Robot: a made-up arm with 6 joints. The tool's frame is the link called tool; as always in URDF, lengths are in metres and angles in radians. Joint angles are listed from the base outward.
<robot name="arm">
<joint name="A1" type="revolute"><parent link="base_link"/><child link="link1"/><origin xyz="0.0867 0.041 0.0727" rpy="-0.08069 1.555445 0"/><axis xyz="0 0 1"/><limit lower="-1.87" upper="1.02"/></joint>
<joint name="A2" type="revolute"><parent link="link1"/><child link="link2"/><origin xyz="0.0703 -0.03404 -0.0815" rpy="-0.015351 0.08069 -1.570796"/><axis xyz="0 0 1"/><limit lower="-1.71" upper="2.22"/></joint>
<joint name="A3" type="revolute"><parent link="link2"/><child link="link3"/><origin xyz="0.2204 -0.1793 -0.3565" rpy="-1.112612 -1.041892 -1.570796"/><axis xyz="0 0 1"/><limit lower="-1.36" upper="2.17"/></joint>
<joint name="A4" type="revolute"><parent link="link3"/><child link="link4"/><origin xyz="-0.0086 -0.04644 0.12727" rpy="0.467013 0.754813 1.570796"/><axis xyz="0 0 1"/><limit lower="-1.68" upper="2.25"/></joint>
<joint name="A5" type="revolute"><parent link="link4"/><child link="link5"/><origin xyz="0.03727 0.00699 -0.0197" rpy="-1.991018 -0.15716 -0.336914"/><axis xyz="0 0 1"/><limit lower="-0.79" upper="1.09"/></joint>
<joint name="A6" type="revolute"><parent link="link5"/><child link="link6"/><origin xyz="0.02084 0.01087 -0.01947" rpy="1.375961 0.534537 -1.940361"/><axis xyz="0 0 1"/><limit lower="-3.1" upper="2.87"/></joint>
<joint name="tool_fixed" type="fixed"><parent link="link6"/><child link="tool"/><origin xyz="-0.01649 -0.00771 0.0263" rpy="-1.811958 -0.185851 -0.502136"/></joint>
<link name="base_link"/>
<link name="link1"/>
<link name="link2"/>
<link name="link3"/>
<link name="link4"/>
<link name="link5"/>
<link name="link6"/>
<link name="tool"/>
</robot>
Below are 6 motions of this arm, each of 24 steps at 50 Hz.
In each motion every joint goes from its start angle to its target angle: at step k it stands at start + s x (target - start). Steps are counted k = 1, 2, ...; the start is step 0. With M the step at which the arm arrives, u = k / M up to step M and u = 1 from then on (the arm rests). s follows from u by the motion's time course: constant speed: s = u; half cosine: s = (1 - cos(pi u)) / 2; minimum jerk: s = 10 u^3 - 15 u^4 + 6 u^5.
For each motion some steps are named. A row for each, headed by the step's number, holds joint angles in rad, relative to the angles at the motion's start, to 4 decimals.
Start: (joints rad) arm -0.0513 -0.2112 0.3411 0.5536 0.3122 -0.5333
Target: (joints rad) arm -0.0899 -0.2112 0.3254 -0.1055 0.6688 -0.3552
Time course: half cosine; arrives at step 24
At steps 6, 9, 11, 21, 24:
6: -0.0057 0.0000 -0.0023 -0.0965 0.0522 0.0261
9: -0.0119 0.0000 -0.0048 -0.2034 0.1101 0.0550
11: -0.0168 0.0000 -0.0068 -0.2865 0.1550 0.0774
21: -0.0371 0.0000 -0.0151 -0.6340 0.3430 0.1713
24: -0.0386 0.0000 -0.0157 -0.6591 0.3566 0.1781

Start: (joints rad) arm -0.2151 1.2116 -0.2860 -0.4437 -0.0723 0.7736
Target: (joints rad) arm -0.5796 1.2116 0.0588 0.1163 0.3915 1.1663
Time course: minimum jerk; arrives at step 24
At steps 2, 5, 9, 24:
2: -0.0019 0.0000 0.0018 0.0028 0.0024 0.0020
5: -0.0235 0.0000 0.0222 0.0361 0.0299 0.0253
9: -0.1003 0.0000 0.0949 0.1541 0.1276 0.1081
24: -0.3645 0.0000 0.3448 0.5600 0.4638 0.3927

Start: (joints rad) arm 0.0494 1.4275 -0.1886 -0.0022 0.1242 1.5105
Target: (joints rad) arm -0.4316 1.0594 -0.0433 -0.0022 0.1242 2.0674
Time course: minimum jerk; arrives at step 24
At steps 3, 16, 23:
3: -0.0077 -0.0059 0.0023 0.0000 0.0000 0.0089
16: -0.3800 -0.2908 0.1148 0.0000 0.0000 0.4400
23: -0.4807 -0.3679 0.1452 0.0000 0.0000 0.5565

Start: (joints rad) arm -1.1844 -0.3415 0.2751 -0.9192 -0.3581 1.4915
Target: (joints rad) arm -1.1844 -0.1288 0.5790 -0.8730 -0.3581 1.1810
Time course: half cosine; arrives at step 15
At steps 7, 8, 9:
7: 0.0000 0.0952 0.1361 0.0207 0.0000 -0.1390
8: 0.0000 0.1175 0.1678 0.0255 0.0000 -0.1715
9: 0.0000 0.1392 0.1989 0.0302 0.0000 -0.2032

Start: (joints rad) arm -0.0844 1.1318 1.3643 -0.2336 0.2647 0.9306
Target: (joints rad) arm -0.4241 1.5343 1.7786 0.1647 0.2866 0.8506
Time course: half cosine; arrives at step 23
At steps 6, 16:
6: -0.0539 0.0639 0.0658 0.0632 0.0035 -0.0127
16: -0.2678 0.3173 0.3266 0.3140 0.0173 -0.0631

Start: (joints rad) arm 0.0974 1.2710 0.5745 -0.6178 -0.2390 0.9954
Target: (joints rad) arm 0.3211 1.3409 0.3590 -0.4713 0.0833 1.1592
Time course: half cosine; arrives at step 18
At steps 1, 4, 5, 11, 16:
1: 0.0017 0.0005 -0.0016 0.0011 0.0024 0.0012
4: 0.0262 0.0082 -0.0252 0.0171 0.0377 0.0192
5: 0.0400 0.0125 -0.0385 0.0262 0.0576 0.0293
11: 0.1501 0.0469 -0.1446 0.0983 0.2163 0.1099
16: 0.2170 0.0678 -0.2090 0.1421 0.3126 0.1589

